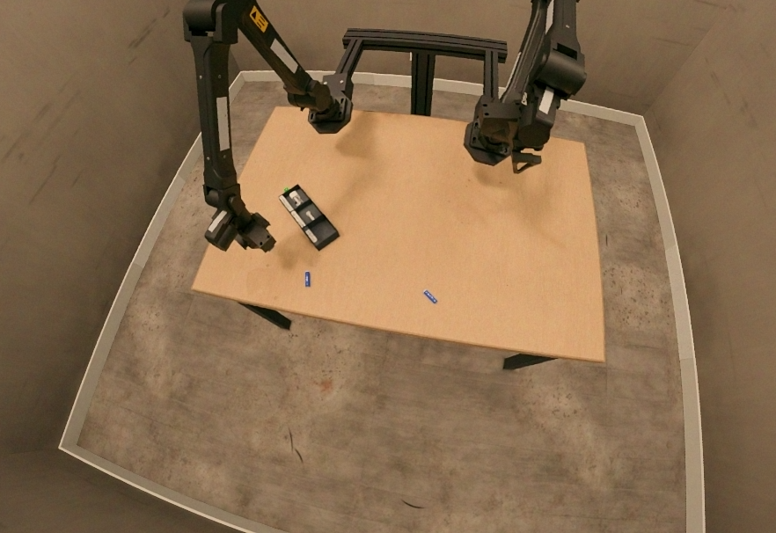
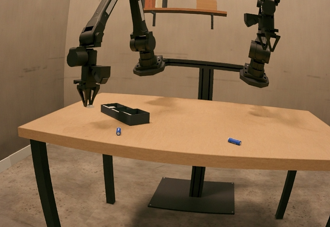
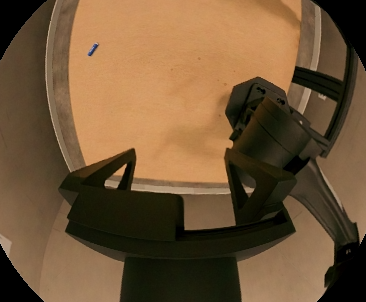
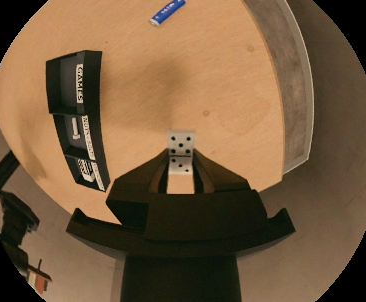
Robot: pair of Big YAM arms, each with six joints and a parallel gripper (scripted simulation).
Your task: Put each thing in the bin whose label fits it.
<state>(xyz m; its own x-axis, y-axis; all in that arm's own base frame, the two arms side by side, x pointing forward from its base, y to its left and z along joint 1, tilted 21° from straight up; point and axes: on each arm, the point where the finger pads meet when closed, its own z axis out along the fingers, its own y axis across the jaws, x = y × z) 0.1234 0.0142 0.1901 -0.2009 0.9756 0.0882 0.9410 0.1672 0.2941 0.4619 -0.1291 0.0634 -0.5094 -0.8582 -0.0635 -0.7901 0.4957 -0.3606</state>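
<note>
The flat white block is right at my right hand. Round my right hand: eraser 210 mm behind, 60 mm below; then black bin tray 160 mm behind, 70 mm to the left, 50 mm below; then white bolt 160 mm behind, 80 mm to the left, 60 mm below.
</note>
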